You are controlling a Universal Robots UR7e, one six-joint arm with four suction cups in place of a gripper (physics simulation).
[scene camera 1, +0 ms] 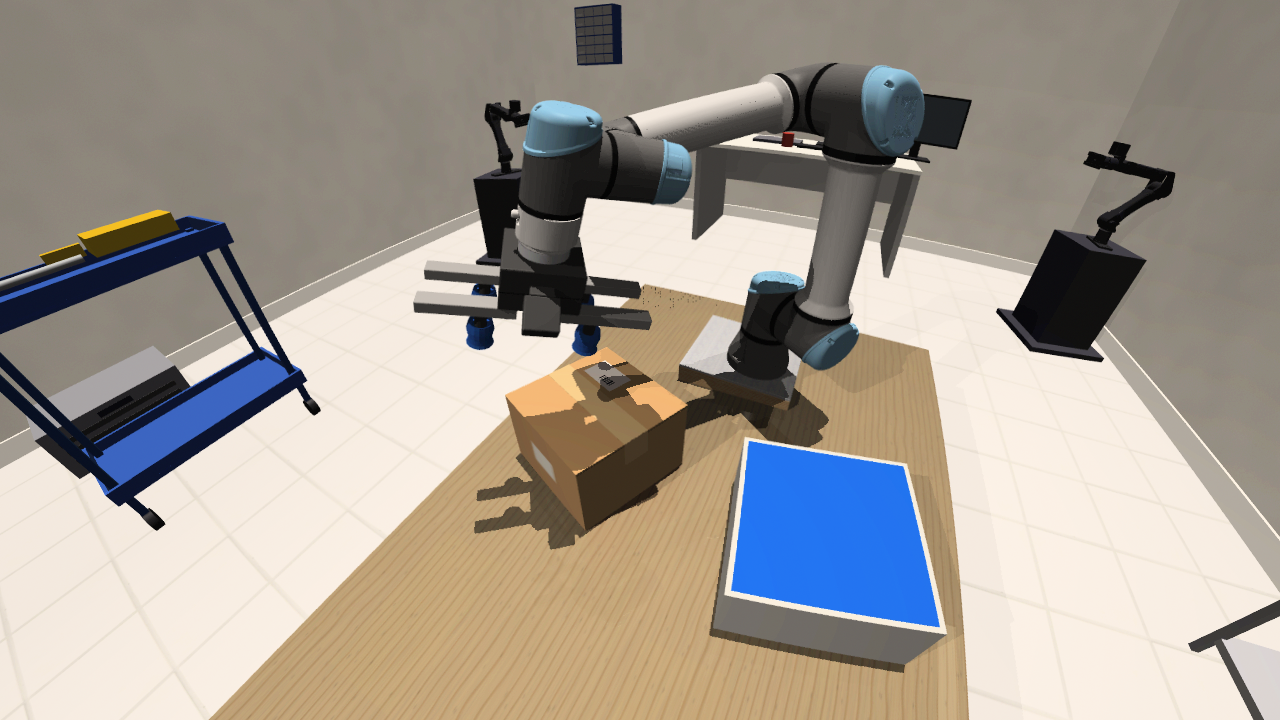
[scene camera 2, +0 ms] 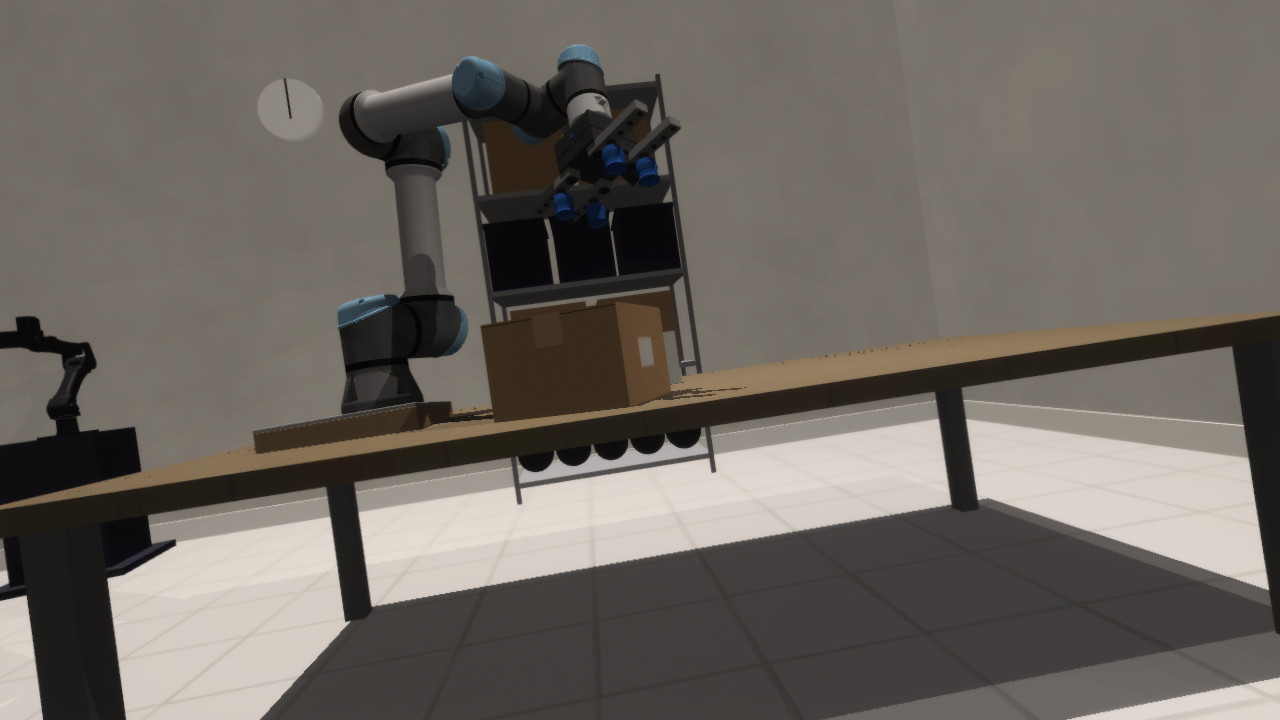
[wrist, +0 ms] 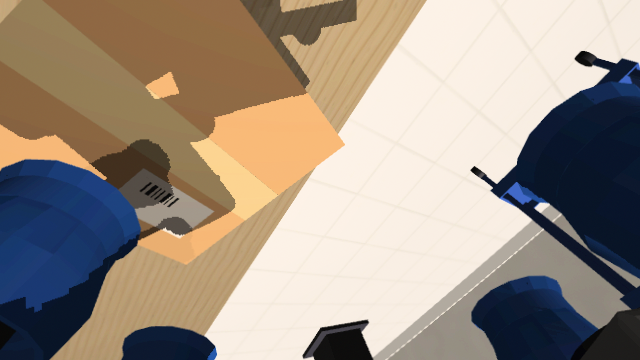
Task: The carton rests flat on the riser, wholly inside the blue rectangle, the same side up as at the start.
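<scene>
The brown carton [scene camera 1: 626, 470] [scene camera 2: 559, 367] [wrist: 225, 80] rests flat on the wooden table, its tape and grey barcode label on top. It stands left of the riser [scene camera 1: 805, 624] in scene camera 1, apart from it. The blue rectangle [scene camera 1: 832, 537] with a white border covers the riser's top, and nothing stands on it. I do not make out the riser in scene camera 2. My gripper [scene camera 1: 534, 324] [scene camera 2: 605, 188] is open: its four blue cups hang above the carton and partly past its edge, slightly tilted, touching nothing. Its shadow falls on the carton top.
The robot's base stands on a grey mounting plate [scene camera 1: 702, 344] behind the carton and riser. A blue cart [scene camera 1: 196, 429] stands on the floor at the left. A shelf unit [scene camera 2: 587, 286] with boxes stands beyond the table. The table [scene camera 1: 501, 617] ends close beside the carton.
</scene>
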